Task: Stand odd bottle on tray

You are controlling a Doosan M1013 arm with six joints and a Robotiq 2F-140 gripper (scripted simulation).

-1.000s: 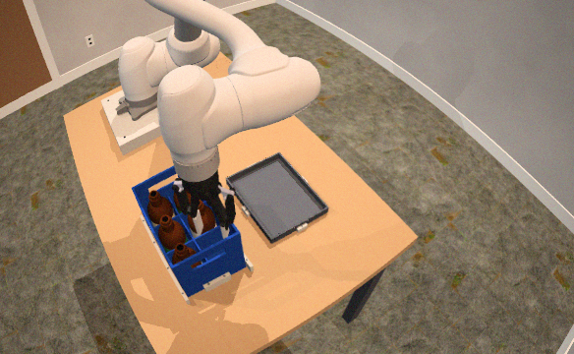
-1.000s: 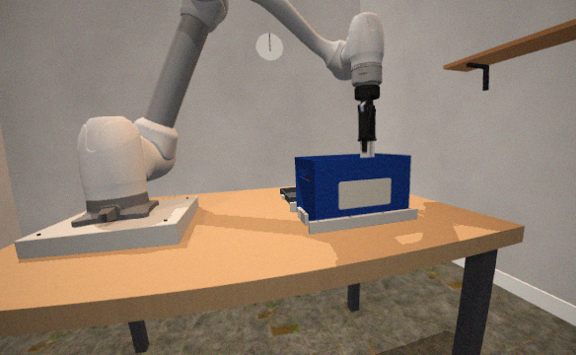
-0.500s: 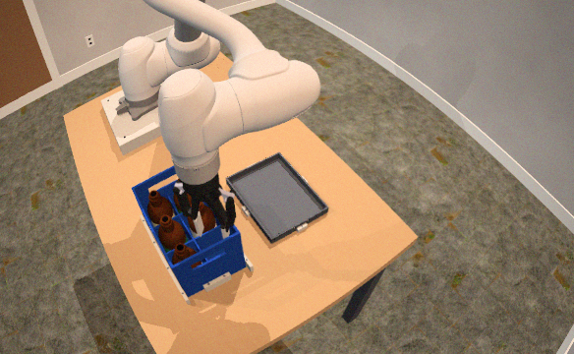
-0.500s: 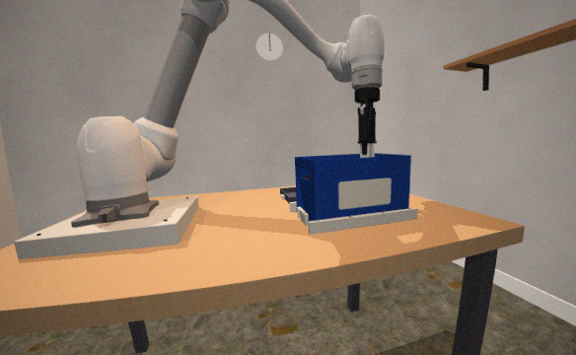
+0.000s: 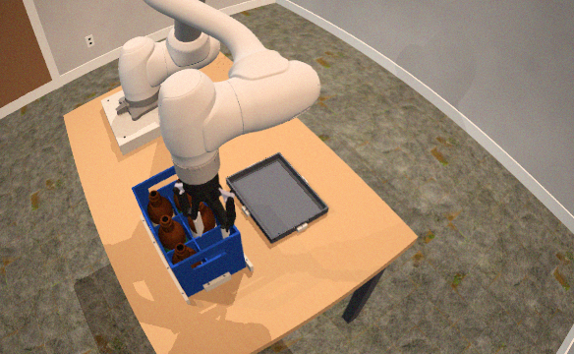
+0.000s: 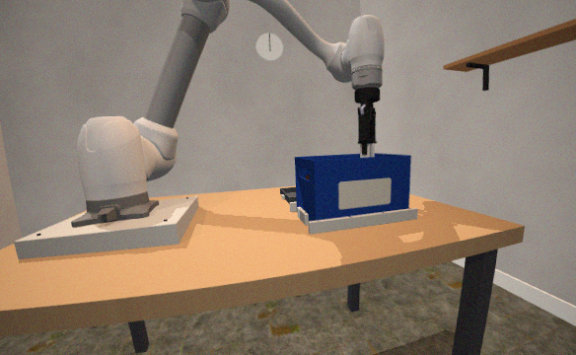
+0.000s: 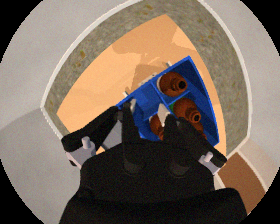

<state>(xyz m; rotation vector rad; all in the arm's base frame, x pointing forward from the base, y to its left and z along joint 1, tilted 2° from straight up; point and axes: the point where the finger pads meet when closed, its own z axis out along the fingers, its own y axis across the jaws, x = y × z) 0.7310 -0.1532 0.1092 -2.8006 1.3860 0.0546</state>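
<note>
Right now my hand is 9 cm past the blue crate, 9 cm above it and 3 cm to the left of it. Also, from my hand: bottle: 10 cm behind, 9 cm below, 8 cm to the right; then dark tray: 25 cm to the left, 16 cm below, 7 cm behind.
</note>
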